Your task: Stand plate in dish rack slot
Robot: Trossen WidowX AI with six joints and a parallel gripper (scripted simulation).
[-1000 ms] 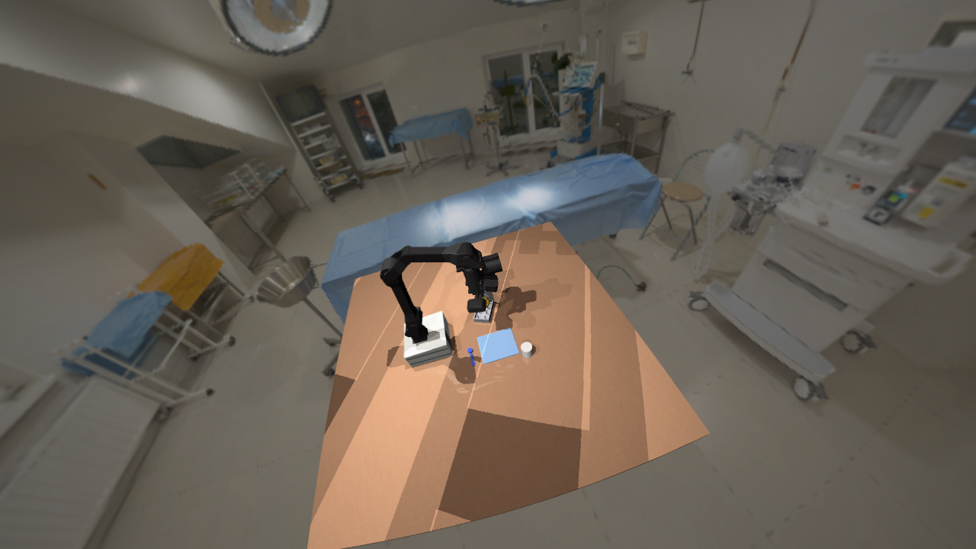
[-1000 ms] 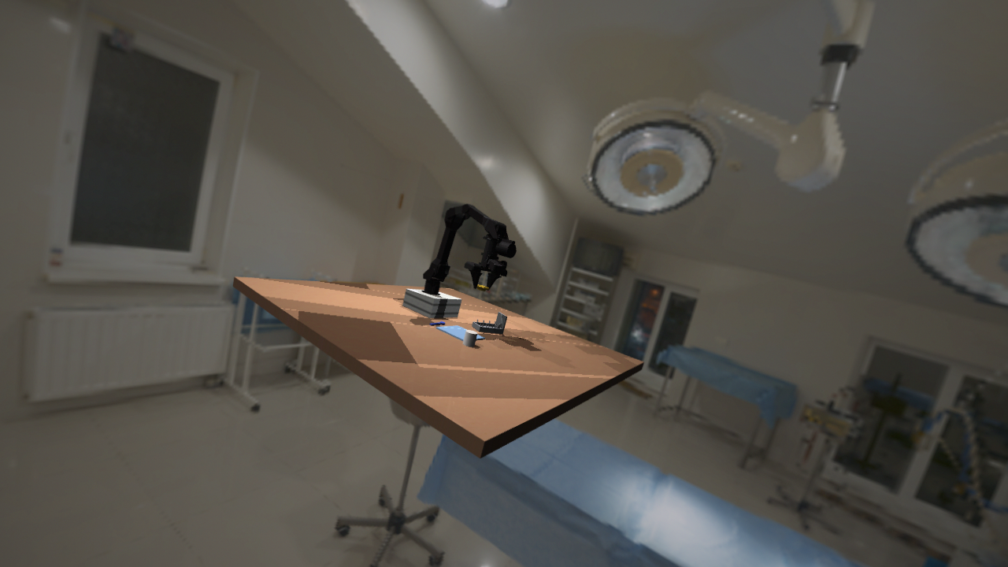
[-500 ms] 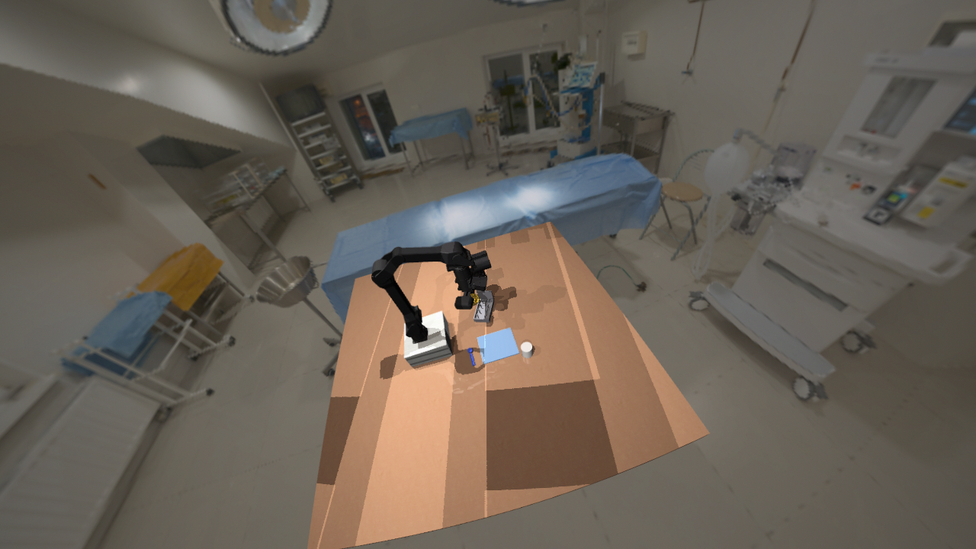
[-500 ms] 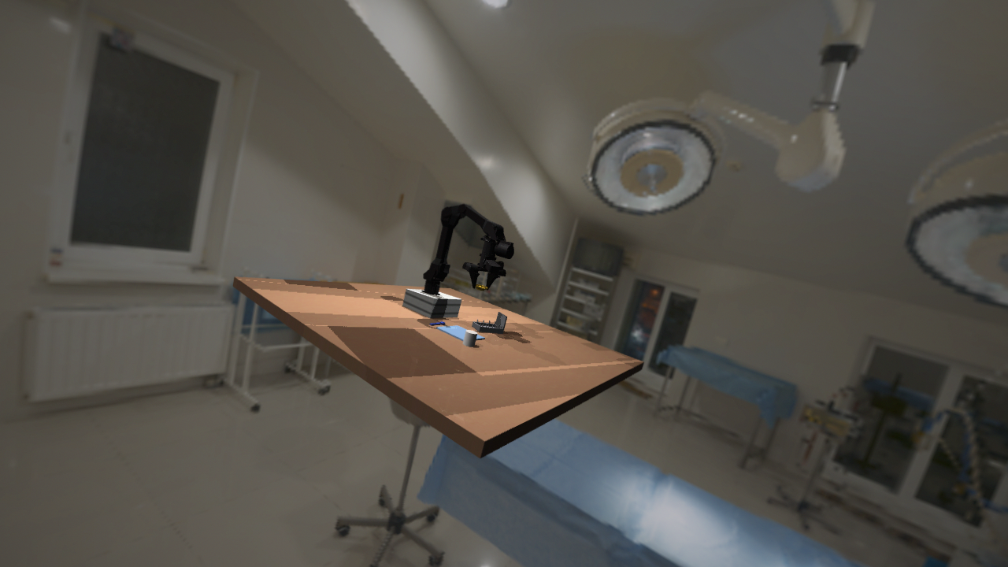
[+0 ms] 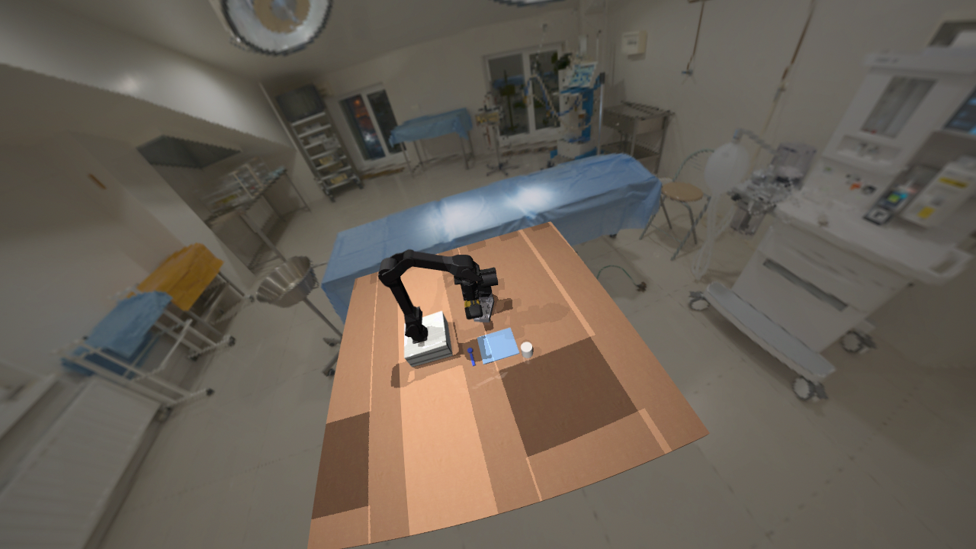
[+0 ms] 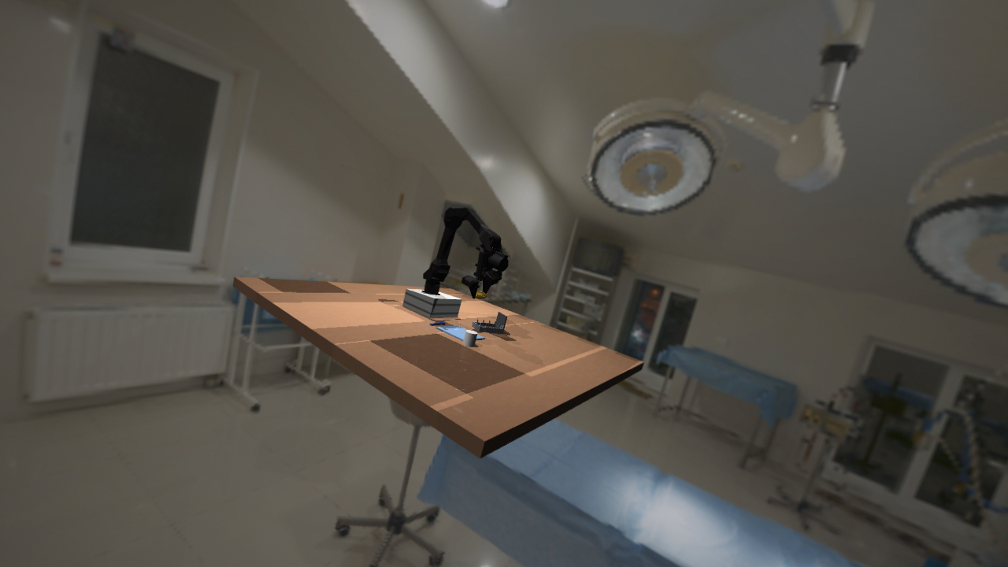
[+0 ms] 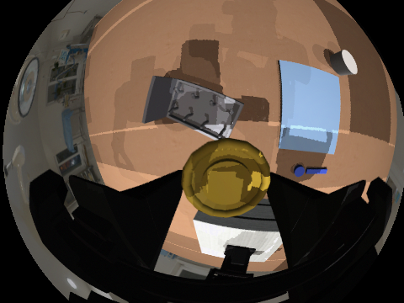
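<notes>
Now: gripper tip 40 mm short of the grey dish rack, 70 mm to the right of it and 120 mm above it. The rest, counted from my gripper tip: yellow plate: 10 mm above; then white cup: 170 mm ahead, 190 mm to the right, 120 mm below; then blue utensil: 50 mm behind, 140 mm to the right, 140 mm below.
</notes>
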